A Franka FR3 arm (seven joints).
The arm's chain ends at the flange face. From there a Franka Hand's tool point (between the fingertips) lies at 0.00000 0.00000 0.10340 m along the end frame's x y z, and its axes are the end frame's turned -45 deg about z.
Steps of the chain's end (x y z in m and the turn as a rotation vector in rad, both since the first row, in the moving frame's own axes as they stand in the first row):
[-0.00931, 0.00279, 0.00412, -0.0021, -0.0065, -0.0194]
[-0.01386, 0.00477, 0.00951, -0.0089, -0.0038, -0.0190]
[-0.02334, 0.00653, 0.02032, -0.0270, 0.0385, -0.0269]
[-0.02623, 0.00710, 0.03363, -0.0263, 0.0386, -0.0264]
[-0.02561, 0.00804, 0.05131, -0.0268, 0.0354, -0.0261]
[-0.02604, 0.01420, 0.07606, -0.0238, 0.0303, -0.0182]
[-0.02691, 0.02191, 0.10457, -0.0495, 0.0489, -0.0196]
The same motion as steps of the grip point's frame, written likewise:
[-0.00919, -0.00493, 0.00412, 0.0031, -0.0061, -0.0194]
[-0.01410, -0.00605, 0.00951, -0.0036, -0.0090, -0.0190]
[-0.02022, -0.00711, 0.02021, -0.0463, 0.0081, -0.0269]
[-0.02261, -0.00880, 0.03352, -0.0459, 0.0087, -0.0264]
[-0.02311, -0.00789, 0.05121, -0.0440, 0.0061, -0.0261]
[-0.02794, -0.00442, 0.07598, -0.0383, 0.0046, -0.0182]
[-0.03449, 0.00365, 0.10432, -0.0696, -0.0004, -0.0196]

